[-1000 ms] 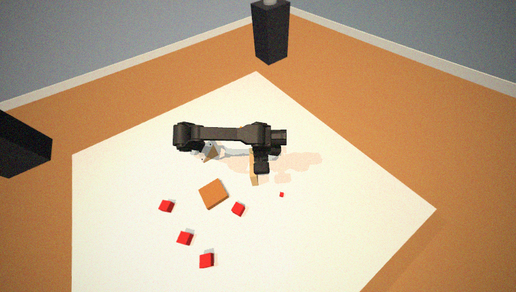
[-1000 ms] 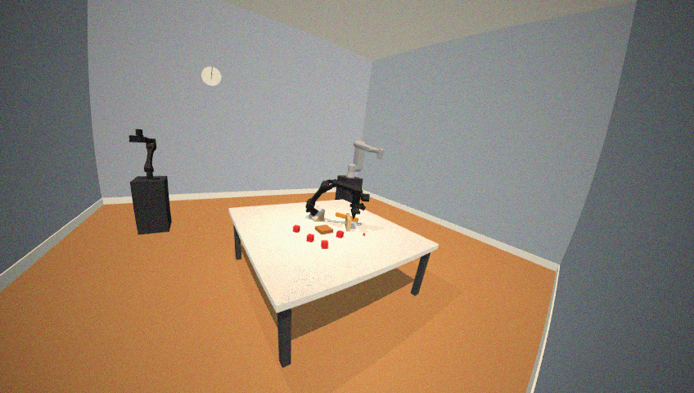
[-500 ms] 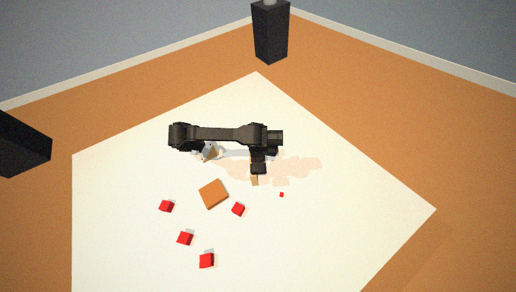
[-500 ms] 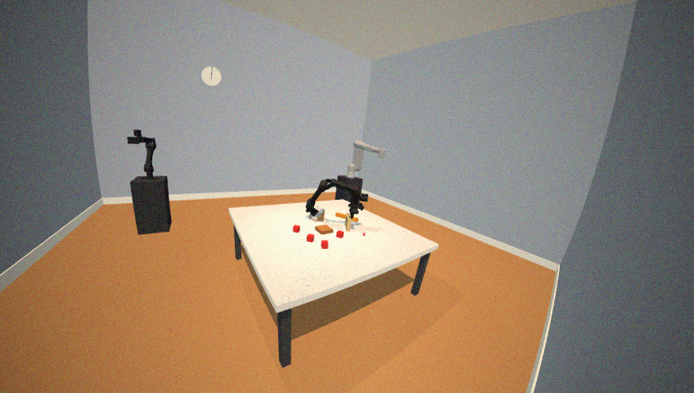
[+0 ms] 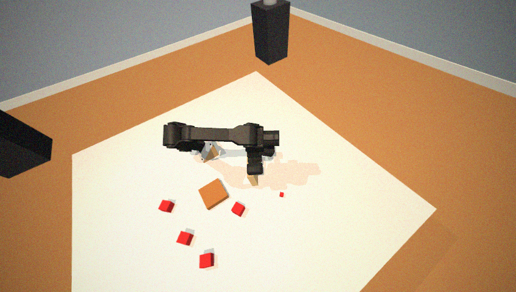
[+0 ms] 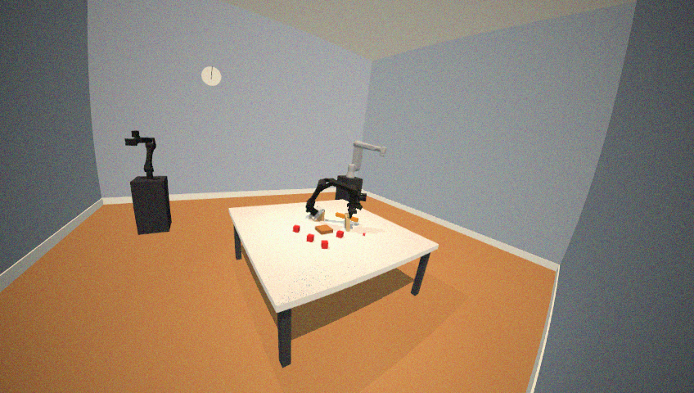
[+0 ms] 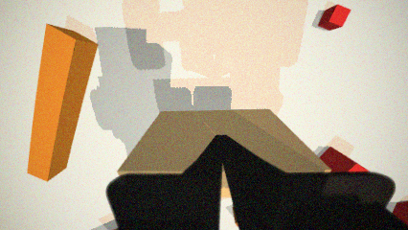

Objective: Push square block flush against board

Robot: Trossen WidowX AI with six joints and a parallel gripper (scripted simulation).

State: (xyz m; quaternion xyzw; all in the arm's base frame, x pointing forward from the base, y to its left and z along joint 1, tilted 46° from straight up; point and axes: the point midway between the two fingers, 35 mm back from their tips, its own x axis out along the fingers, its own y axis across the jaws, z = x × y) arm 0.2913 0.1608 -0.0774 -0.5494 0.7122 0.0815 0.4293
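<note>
The light tan square block lies 30 mm below my gripper tip, 20 mm to the right of it and 10 mm behind it. Also, from my gripper tip: brown square block (230 mm to the right, 70 mm below, 20 mm behind); then tiny red cube (160 mm ahead, 80 mm below, 20 mm to the left); then long orange board (180 mm behind, 110 mm to the left, 70 mm below).
</note>
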